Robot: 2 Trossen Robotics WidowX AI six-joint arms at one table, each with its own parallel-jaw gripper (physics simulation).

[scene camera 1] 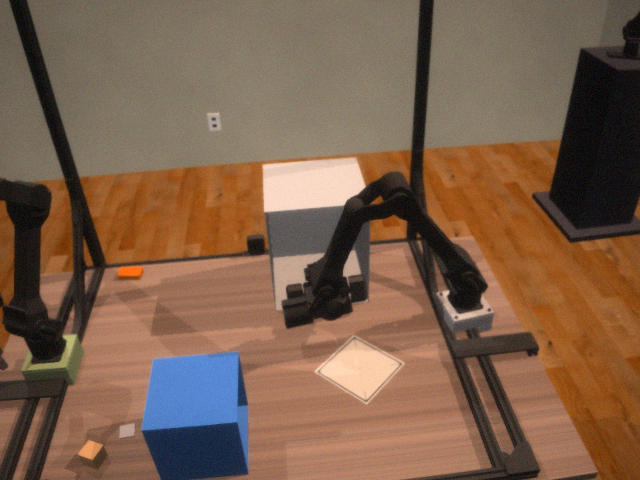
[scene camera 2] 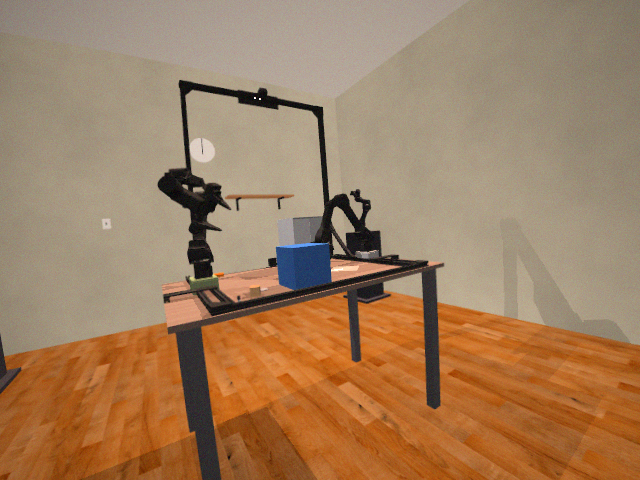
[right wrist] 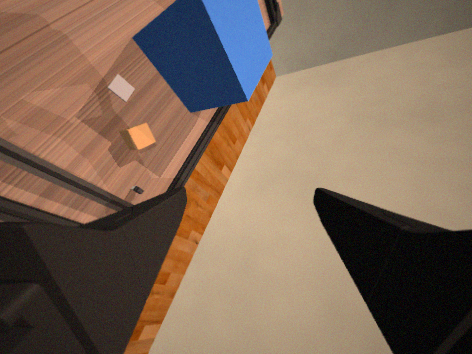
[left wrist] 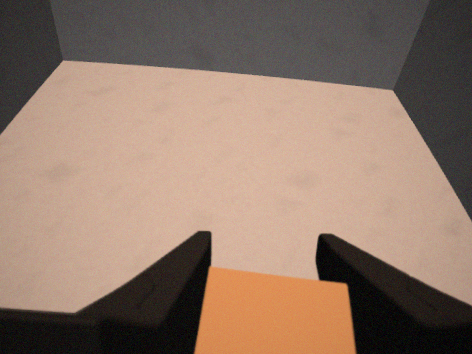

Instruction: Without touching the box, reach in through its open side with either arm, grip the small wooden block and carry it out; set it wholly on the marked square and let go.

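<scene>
The white box stands at the table's back, its open side facing the front. In the left wrist view the orange-tan wooden block sits at the bottom, over the box's pale floor. My left gripper is inside the box, shut on the block, one finger along each side. In scene camera 1 its fingers and the block are hidden behind the wrist. The marked square, cream with a dark outline, lies in front of the box. My right gripper is open and empty, high above the table.
A blue box stands near the front, left of the square. Another tan block and a small pale tile lie left of it. An orange piece lies back left.
</scene>
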